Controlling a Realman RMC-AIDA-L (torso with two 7-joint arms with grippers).
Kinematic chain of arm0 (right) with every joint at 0, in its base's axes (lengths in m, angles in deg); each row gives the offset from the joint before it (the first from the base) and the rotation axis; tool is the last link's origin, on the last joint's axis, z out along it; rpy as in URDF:
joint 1: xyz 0 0 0.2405 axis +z
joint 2: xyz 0 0 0 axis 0.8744 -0.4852 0
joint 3: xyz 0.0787 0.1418 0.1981 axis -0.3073 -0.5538 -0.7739
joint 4: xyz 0 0 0 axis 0.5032 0.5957 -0.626
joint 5: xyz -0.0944 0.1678 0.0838 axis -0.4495 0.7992 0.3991
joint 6: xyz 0 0 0 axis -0.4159 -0.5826 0.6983
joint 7: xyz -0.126 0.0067 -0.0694 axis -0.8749 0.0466 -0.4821
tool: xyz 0 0 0 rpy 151.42 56.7 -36.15
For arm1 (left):
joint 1: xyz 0 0 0.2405 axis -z
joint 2: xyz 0 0 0 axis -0.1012 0.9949 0
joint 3: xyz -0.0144 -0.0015 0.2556 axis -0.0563 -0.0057 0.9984
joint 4: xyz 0 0 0 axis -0.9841 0.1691 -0.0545
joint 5: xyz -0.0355 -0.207 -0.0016 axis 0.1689 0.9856 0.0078
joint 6: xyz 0 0 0 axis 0.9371 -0.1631 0.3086
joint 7: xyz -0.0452 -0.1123 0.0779 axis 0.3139 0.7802 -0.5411
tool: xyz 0 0 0 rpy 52.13 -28.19 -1.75
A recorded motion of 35 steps. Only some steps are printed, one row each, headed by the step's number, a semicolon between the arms.
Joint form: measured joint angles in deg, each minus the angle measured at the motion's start. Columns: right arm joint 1, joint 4, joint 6, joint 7, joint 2, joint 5, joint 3; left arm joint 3, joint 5, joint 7, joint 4, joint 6, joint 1, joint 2.
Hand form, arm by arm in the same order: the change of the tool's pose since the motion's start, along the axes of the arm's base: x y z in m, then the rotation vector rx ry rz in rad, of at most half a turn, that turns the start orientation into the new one. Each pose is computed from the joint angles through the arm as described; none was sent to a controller.
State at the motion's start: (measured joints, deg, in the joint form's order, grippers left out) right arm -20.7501 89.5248 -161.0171 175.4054 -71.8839 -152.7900 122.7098; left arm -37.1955 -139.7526 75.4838 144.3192 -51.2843 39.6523 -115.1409
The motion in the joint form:
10: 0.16 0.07 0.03 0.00 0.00 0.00 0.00; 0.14 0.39 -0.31 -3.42 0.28 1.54 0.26
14: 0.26 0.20 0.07 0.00 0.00 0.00 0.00; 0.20 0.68 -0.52 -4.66 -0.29 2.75 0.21
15: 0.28 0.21 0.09 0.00 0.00 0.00 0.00; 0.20 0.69 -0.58 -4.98 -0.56 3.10 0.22
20: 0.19 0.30 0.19 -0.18 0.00 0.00 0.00; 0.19 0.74 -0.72 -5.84 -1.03 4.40 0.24
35: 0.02 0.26 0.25 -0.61 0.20 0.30 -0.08; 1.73 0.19 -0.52 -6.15 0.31 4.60 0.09
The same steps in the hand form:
10: -0.0011 0.0011 0.0002 0.0013 -0.0007 0.0036; 0.0046 0.0028 -0.0107 -0.0346 -0.0268 -0.0037
14: -0.0019 0.0020 0.0007 0.0034 -0.0020 0.0068; 0.0117 0.0055 -0.0162 -0.0588 -0.0451 -0.0171
15: -0.0020 0.0022 0.0007 0.0039 -0.0022 0.0073; 0.0137 0.0061 -0.0175 -0.0670 -0.0495 -0.0207
20: -0.0015 0.0022 0.0011 0.0059 -0.0042 0.0099; 0.0211 0.0099 -0.0207 -0.0852 -0.0597 -0.0366
35: -0.0004 0.0022 0.0027 0.0106 -0.0028 0.0141; 0.0212 0.0120 -0.0242 -0.0920 -0.0313 -0.0463

